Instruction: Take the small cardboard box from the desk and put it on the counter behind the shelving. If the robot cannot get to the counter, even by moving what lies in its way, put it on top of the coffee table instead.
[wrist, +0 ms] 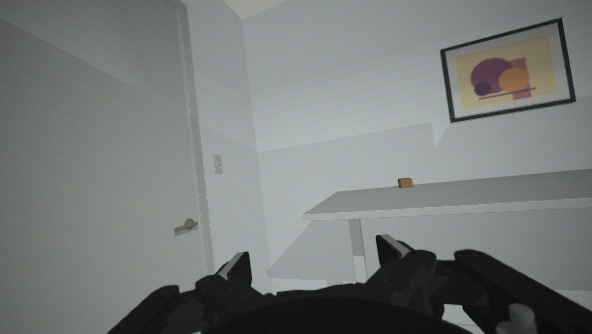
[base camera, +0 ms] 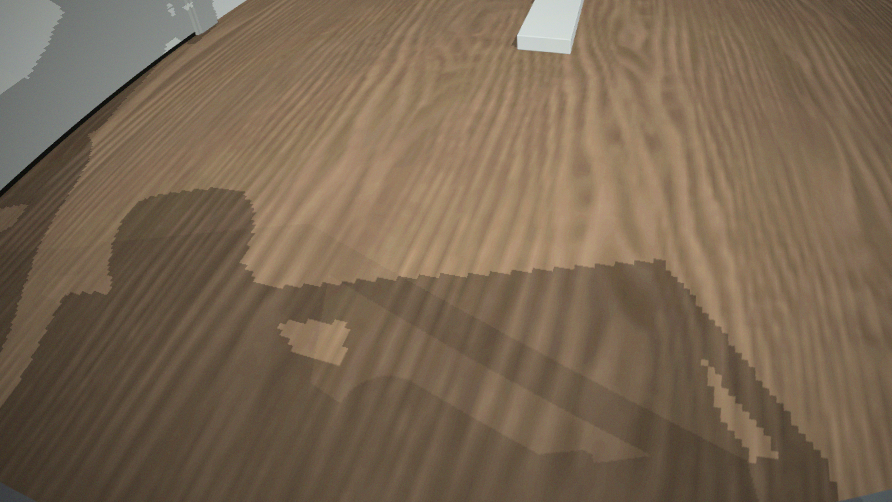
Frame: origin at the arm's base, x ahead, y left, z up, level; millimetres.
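Seen in the pictures: gripper, between the fingertips: [wrist: 313, 257].
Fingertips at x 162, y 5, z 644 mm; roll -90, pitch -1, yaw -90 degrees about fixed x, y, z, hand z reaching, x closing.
Note:
A point is followed by its place in that frame.
The small cardboard box [wrist: 405, 183] {x 1292, y -537, z 579 mm} stands on the far part of the desk [wrist: 450, 196] {x 859, y -509, z 554 mm}, left of the middle of the stretch of top that shows in the wrist view. My gripper [wrist: 313, 257] {x 162, y 5, z 644 mm} is open with nothing between its fingers. It is well short of the desk, and the box shows above and to the right of its fingers. The counter, the shelving and the coffee table do not show in these views.
A white desk foot [base camera: 546, 26] lies on the wooden floor [base camera: 436, 156] {x 576, y 51, z -396 mm} ahead in the base view. A wall edge runs along the upper left. In the wrist view a closed door [wrist: 100, 150] {x 748, y 707, z 868 mm} stands at the left and a framed picture [wrist: 507, 72] {x 1281, y -1166, z 1122 mm} hangs above the desk.

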